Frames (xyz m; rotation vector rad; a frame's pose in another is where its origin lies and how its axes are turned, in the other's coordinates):
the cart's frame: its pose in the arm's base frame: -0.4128 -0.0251 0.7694 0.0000 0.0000 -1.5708
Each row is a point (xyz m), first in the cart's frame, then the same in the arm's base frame.
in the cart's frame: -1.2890 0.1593 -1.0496
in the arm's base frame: -0.2535 1.2639 -0.2802
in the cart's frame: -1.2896 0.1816 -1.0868
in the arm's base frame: -0.2312 1.2645 -0.3174
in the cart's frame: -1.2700 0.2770 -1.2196
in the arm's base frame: -0.1358 1.2449 -0.4502
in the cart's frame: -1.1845 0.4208 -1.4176
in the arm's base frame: 0.0080 1.1594 -0.6482
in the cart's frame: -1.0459 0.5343 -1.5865
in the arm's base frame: 0.1215 1.0208 -0.8171
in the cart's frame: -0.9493 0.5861 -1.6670
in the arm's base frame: 0.1733 0.9242 -0.8976
